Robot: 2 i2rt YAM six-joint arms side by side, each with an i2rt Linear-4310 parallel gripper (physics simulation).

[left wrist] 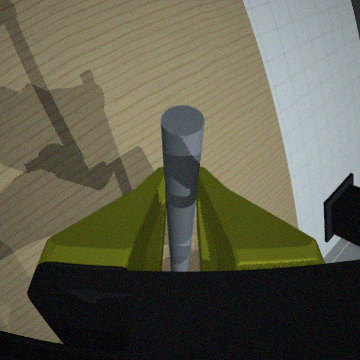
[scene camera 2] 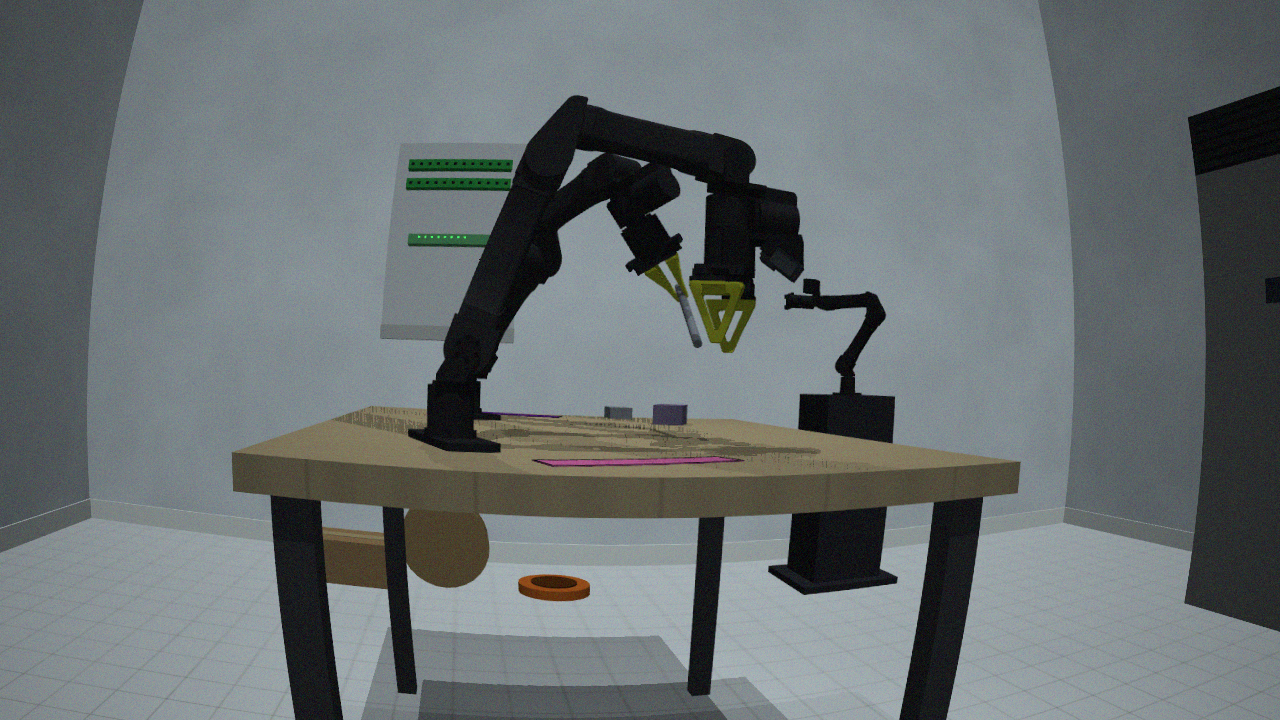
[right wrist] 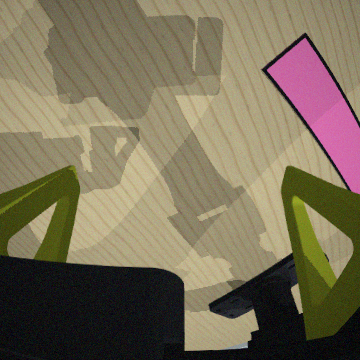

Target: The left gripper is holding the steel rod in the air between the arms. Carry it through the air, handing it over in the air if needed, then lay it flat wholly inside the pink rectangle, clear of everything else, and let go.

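Frame: origin at the left arm's base, x ahead, y left, z up, level; millimetres.
Seen in the pictures: left gripper, fingertip midpoint: (left wrist: 180,178) (scene camera 2: 683,299); right gripper, fingertip midpoint: (scene camera 2: 722,348) (right wrist: 179,176); right arm's base at its link origin: (scene camera 2: 450,443) (right wrist: 266,283).
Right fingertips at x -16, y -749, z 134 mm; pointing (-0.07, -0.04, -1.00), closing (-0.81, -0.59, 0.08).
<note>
Pixels of each thing's top centre, then the offset from my right fingertips to it. "spot": a spot on its surface instead. Level surfaces: height alone.
- pink rectangle at a spot on its surface: (right wrist: 320,90) spot: 118 mm back, 82 mm right, 132 mm down
- grey block at its top centre: (scene camera 2: 618,407) 423 mm ahead, 760 mm left, 108 mm down
- purple block at its top centre: (scene camera 2: 670,404) 393 mm ahead, 544 mm left, 94 mm down
- thin purple strip at a spot on its surface: (scene camera 2: 528,414) spot: 236 mm ahead, 852 mm left, 132 mm down
- wooden table at its surface level: 134 mm down
The steel rod (scene camera 2: 689,320) (left wrist: 183,150) is a grey cylinder, held in the air and tilted, its lower end pointing down and to the right in the scene view. My left gripper (scene camera 2: 680,291) (left wrist: 180,178) is shut on it; the rod sticks out past the fingertips. My right gripper (scene camera 2: 723,344) (right wrist: 179,176) is open and points down, just right of the rod in the scene view, with no rod between its fingers. The pink rectangle (scene camera 2: 637,461) (right wrist: 320,90) lies on the table near its front edge, below both grippers; in the right wrist view part of it shows at the upper right.
A grey block (scene camera 2: 617,412) and a purple block (scene camera 2: 669,414) stand at the table's back. A thin purple strip (scene camera 2: 528,414) lies back left. The wooden table (scene camera 2: 859,465) carries both arm bases at the left. A dark arm part (right wrist: 250,295) shows low in the right wrist view.
</note>
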